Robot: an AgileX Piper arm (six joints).
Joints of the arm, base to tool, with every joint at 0 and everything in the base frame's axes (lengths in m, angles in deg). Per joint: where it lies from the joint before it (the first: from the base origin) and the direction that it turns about. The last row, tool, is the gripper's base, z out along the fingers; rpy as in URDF.
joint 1: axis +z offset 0 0 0.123
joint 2: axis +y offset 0 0 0
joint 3: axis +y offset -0.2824 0 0.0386
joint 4: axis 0.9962 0 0.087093 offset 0.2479 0 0.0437
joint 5: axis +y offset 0 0 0
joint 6: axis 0.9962 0 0.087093 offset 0.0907 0 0.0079
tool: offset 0 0 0 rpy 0 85.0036 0
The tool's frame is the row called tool.
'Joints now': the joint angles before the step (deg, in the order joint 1, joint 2, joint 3, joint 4, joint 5, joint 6). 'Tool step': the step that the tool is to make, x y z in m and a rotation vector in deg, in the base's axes. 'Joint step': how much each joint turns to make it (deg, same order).
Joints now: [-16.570 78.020 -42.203 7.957 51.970 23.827]
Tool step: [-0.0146 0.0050 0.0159 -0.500 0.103 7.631]
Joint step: [-0.017 -4.485 -0.105 0.002 5.399 -7.092]
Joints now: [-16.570 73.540 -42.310 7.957 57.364 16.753]
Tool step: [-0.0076 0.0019 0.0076 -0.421 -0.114 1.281]
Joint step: [0.000 -2.339 0.009 -0.443 2.217 -0.834]
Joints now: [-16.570 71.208 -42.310 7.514 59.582 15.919]
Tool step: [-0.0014 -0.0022 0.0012 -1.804 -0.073 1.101]
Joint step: [-0.012 -0.421 -0.003 -1.806 -0.121 -0.405]
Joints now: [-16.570 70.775 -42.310 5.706 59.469 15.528]
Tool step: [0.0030 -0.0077 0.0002 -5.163 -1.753 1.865]
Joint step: [0.002 0.075 -0.009 -4.747 -3.216 -0.144]
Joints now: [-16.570 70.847 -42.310 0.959 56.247 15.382]
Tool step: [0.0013 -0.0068 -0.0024 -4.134 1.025 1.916]
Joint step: [-0.013 0.813 -0.005 -4.663 -1.005 -0.015]
